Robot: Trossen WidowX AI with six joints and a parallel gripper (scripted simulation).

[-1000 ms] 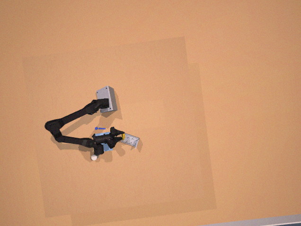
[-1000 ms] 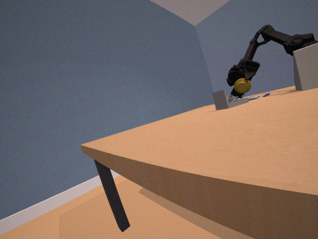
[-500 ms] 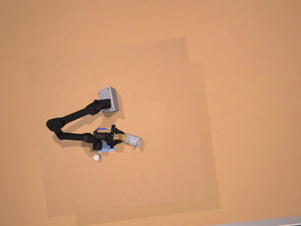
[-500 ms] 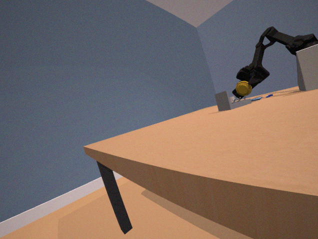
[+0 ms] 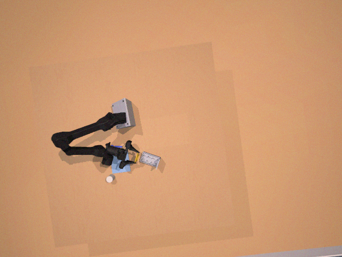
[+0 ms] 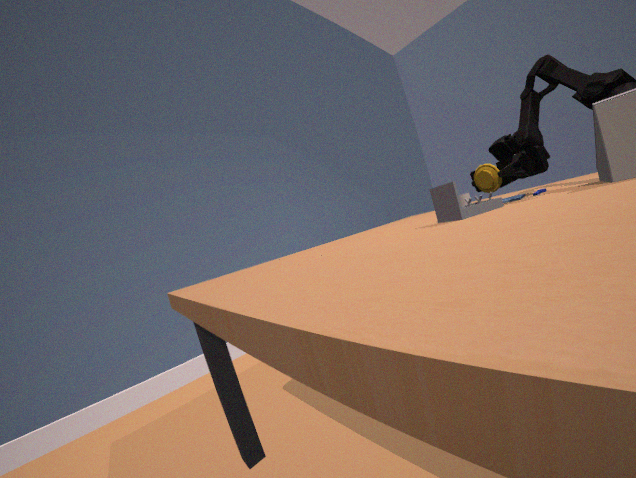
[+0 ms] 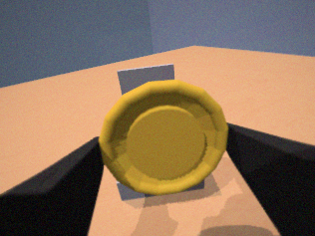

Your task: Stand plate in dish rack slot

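Now: the grey dish rack 20 mm ahead of my gripper tip, 70 mm to the left of it and 50 mm below it. The rest, counted from my gripper tip: yellow plate (10 mm to the right); small blue spoon (80 mm behind, 170 mm to the right, 70 mm below); white cup (140 mm ahead, 210 mm to the right, 50 mm below).
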